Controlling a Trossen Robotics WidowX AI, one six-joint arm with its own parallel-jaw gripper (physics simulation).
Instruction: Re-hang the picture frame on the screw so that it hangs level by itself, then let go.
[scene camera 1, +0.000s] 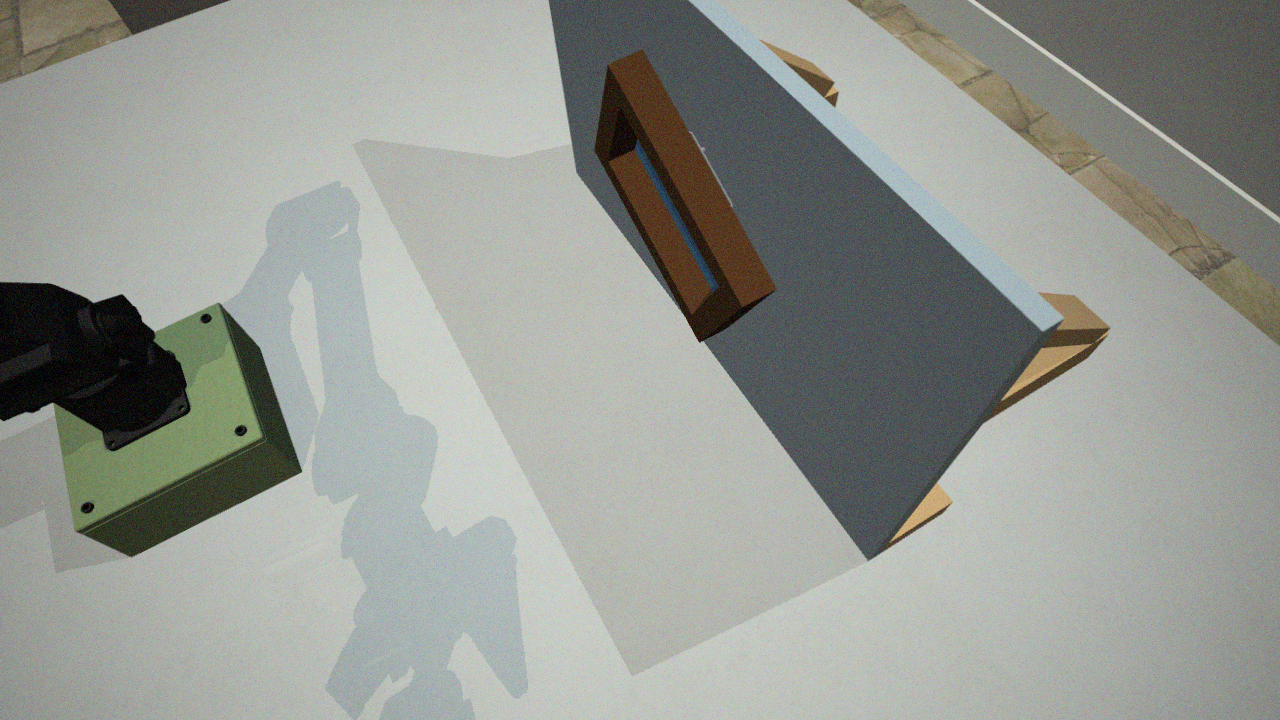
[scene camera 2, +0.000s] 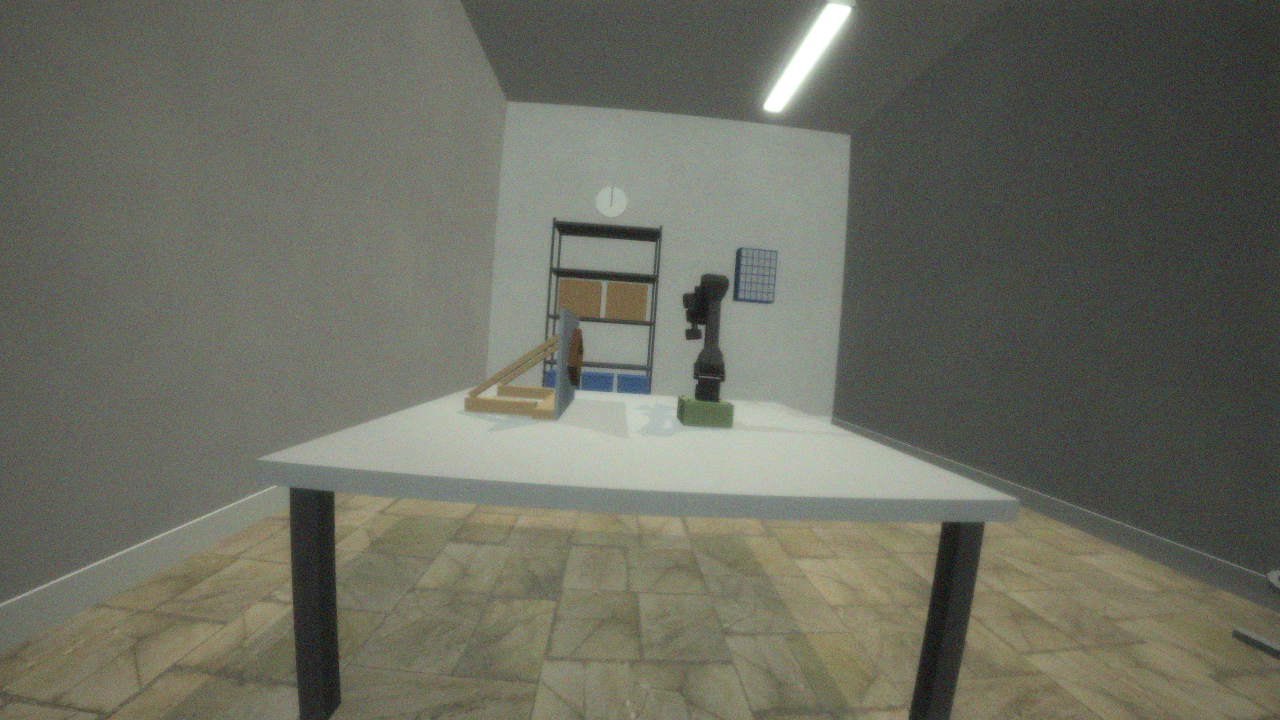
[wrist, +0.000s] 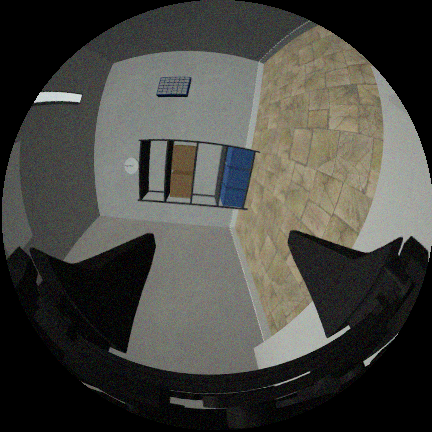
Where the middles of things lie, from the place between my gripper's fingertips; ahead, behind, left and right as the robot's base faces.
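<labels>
The brown picture frame (scene camera 1: 676, 201) has my hand 42 cm short of it and 44 cm to the right of it, with my hand 18 cm above it. The grey wall panel (scene camera 1: 894, 332) is 44 cm ahead of my hand, 43 cm to the left of it and 18 cm below it. As for the wooden stand (scene camera 1: 1082, 331), I find it 58 cm ahead of my hand and 43 cm to the left, and it sits 22 cm below.
</labels>
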